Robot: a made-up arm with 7 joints.
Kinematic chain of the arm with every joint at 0, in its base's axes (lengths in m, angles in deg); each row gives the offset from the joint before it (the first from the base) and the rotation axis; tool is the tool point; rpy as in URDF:
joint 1: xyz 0 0 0.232 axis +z
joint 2: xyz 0 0 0 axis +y
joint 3: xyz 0 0 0.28 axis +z
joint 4: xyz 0.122 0 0 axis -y
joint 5: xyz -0.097 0 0.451 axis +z
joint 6: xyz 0 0 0 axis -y
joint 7: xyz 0.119 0 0 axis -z
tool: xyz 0 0 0 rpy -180 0 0
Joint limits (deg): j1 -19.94..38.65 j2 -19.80..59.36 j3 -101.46..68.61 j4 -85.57..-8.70 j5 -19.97..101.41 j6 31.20..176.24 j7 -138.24..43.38
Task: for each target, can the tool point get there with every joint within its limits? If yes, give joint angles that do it. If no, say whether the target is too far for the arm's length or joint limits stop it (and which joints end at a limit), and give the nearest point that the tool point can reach.
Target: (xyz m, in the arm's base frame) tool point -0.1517 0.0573 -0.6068
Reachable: no: joint limits stop it (at a limit: joint 1, joint 2, joint 4, joint 6) | nearest point 0.3790 0.4662 -0.1415 | short by 0.816 m
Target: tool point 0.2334 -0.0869 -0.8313
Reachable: no: too far | nearest point 0.5577 -0.2037 -0.1526 | short by 0.761 m
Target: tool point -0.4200 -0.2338 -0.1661
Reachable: no: joint limits stop it (at a limit: joint 1, joint 2, joint 3, joint 4, joint 5, joint 6) | nearest point -0.4528 -0.4883 0.4798 | short by 0.695 m
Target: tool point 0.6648 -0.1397 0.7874
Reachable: yes | joints 7.36 28.87 -42.99 -34.58 80.63 71.87 -65.74
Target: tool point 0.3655 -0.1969 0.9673
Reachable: yes | joints 20.85 1.88 -55.72 -33.22 20.20 48.19 -106.99
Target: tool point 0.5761 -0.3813 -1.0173
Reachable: no: too far | nearest point 0.5791 -0.2909 -0.1589 | short by 0.863 m
